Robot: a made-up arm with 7 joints. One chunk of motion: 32 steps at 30 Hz.
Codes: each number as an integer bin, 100 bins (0 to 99) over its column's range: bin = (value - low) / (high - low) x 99, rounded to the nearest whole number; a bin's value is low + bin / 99 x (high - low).
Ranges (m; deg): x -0.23..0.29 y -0.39..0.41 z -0.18..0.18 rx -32..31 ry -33..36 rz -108..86
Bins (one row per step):
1: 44 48 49 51 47 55
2: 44 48 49 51 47 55
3: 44 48 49 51 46 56
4: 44 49 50 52 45 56
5: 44 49 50 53 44 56
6: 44 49 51 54 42 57
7: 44 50 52 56 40 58
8: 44 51 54 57 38 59
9: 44 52 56 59 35 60
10: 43 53 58 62 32 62
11: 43 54 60 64 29 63
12: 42 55 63 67 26 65
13: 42 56 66 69 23 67
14: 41 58 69 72 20 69
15: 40 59 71 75 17 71
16: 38 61 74 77 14 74
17: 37 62 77 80 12 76
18: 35 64 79 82 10 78
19: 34 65 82 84 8 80
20: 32 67 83 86 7 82
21: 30 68 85 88 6 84
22: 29 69 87 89 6 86
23: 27 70 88 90 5 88
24: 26 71 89 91 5 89
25: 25 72 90 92 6 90
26: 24 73 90 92 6 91
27: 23 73 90 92 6 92
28: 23 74 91 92 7 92
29: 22 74 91 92 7 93
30: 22 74 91 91 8 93
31: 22 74 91 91 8 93
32: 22 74 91 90 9 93
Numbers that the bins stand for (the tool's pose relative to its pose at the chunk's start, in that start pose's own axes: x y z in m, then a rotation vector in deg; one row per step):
1: 0.0011 -0.0021 -0.0018 0.45 -0.24 -0.22
2: 0.0011 -0.0021 -0.0018 0.45 -0.24 -0.22
3: 0.0011 -0.0021 -0.0018 0.45 -0.94 1.74
4: 0.0011 0.0060 0.0018 1.09 -1.64 1.74
5: 0.0011 0.0060 0.0018 1.73 -2.33 1.74
6: 0.0011 0.0060 0.0055 2.36 -3.73 3.70
7: 0.0011 0.0140 0.0091 3.64 -5.12 5.66
8: 0.0011 0.0221 0.0164 4.27 -6.52 7.62
9: 0.0011 0.0302 0.0236 5.55 -8.61 9.58
10: -0.0041 0.0383 0.0309 7.45 -10.70 13.49
11: -0.0041 0.0464 0.0382 8.73 -12.79 15.45
12: -0.0094 0.0544 0.0491 10.64 -14.88 19.37
13: -0.0094 0.0625 0.0600 11.91 -16.97 23.29
14: -0.0146 0.0787 0.0709 13.82 -19.06 27.21
15: -0.0199 0.0868 0.0782 15.73 -21.15 31.13
16: -0.0304 0.1029 0.0891 17.00 -23.24 37.01
17: -0.0357 0.1110 0.1000 18.91 -24.64 40.93
18: -0.0462 0.1272 0.1073 20.18 -26.03 44.85
19: -0.0514 0.1353 0.1182 21.45 -27.42 48.77
20: -0.0619 0.1514 0.1218 22.73 -28.12 52.69
21: -0.0724 0.1595 0.1291 24.00 -28.82 56.61
22: -0.0777 0.1676 0.1364 24.64 -28.82 60.53
23: -0.0882 0.1757 0.1400 25.27 -29.52 64.44
24: -0.0934 0.1837 0.1436 25.91 -29.52 66.40
25: -0.0987 0.1918 0.1473 26.55 -28.82 68.36
26: -0.1039 0.1999 0.1473 26.55 -28.82 70.32
27: -0.1092 0.1999 0.1473 26.55 -28.82 72.28
28: -0.1092 0.2080 0.1509 26.55 -28.12 72.28
29: -0.1144 0.2080 0.1509 26.55 -28.12 74.24
30: -0.1144 0.2080 0.1509 25.91 -27.42 74.24
31: -0.1144 0.2080 0.1509 25.91 -27.42 74.24
32: -0.1144 0.2080 0.1509 25.27 -26.73 74.24

